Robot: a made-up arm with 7 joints. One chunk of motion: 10 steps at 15 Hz.
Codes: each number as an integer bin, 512 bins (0 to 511) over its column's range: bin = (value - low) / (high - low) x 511, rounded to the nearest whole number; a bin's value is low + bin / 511 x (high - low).
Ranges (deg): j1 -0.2..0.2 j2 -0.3..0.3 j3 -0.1..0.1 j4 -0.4..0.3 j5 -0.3..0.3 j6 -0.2..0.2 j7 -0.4..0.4
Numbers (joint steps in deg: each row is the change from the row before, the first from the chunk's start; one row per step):
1: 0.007 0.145 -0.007 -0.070 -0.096 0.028 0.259
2: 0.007 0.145 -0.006 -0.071 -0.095 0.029 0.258
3: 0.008 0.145 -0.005 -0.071 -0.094 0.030 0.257
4: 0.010 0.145 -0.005 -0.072 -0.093 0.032 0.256
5: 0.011 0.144 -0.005 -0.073 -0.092 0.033 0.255
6: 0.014 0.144 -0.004 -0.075 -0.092 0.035 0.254
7: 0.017 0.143 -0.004 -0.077 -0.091 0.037 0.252
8: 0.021 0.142 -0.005 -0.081 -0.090 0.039 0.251
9: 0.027 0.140 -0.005 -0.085 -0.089 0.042 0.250
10: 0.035 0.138 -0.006 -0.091 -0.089 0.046 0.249
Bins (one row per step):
1: 264 379 238 241 174 291 421
2: 264 379 240 240 175 293 420
3: 266 379 243 240 175 294 420
4: 268 379 243 239 176 296 419
5: 270 378 243 239 177 298 418
6: 273 378 245 237 177 300 418
7: 277 377 245 236 178 303 416
8: 282 376 243 233 179 305 416
9: 290 375 243 230 180 309 415
10: 300 373 240 226 180 314 415

